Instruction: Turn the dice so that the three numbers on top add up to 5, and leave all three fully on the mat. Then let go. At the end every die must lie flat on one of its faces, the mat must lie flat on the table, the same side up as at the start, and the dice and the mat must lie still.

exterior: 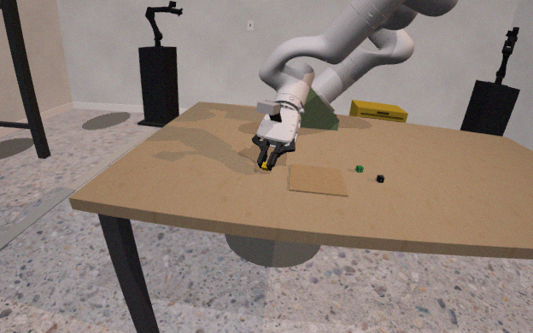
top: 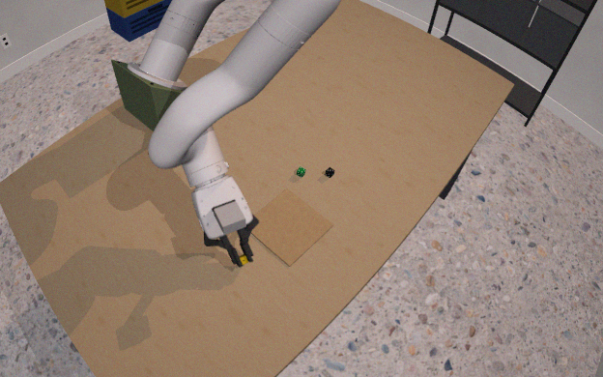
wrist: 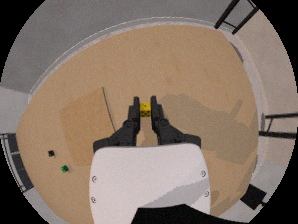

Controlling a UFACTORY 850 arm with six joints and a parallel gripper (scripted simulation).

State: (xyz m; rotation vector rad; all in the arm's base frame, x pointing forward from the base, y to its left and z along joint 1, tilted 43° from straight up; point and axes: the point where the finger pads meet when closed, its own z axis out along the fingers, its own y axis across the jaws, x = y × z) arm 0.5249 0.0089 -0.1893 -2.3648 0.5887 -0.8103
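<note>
Right now my hand is 130 mm to the right of the tan mat and 30 mm above it. Also, from my hand: green die (90 mm behind, 250 mm to the left, 30 mm below); then black die (40 mm behind, 300 mm to the left, 30 mm below); then yellow die (10 mm ahead, 10 mm below).
</note>
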